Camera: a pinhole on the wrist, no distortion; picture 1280 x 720 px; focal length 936.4 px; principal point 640.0 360.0 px. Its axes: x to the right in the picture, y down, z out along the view. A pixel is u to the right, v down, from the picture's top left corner.
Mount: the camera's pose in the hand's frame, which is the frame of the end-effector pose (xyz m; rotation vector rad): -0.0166 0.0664 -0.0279 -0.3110 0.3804 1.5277
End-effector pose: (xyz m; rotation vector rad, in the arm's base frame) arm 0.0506 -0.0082 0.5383 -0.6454 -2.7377 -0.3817
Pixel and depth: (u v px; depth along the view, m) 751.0 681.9 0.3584
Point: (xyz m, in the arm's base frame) 0.2133 0.2601 0.2844
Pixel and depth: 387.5 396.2 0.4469
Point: 0.0345 0.2524 0.1678
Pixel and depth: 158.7 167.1 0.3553
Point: -0.0708 0.1824 0.2345
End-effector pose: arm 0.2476 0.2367 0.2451 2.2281 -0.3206 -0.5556
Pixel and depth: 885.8 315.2 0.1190
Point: 0.2039 0.1018 0.3186
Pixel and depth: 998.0 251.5 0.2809
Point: 0.1726 -0.0740 0.3474
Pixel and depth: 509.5 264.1 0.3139
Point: 0.1326 -0.0561 0.1990
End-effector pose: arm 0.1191 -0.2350 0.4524 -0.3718 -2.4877 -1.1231
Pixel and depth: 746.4 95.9 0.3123
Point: 0.0765 0.0990 0.4993
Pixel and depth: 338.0 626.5 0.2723
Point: 0.1722 0.0228 0.3283
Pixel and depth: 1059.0 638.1 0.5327
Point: 0.3672 0.3555 0.5070
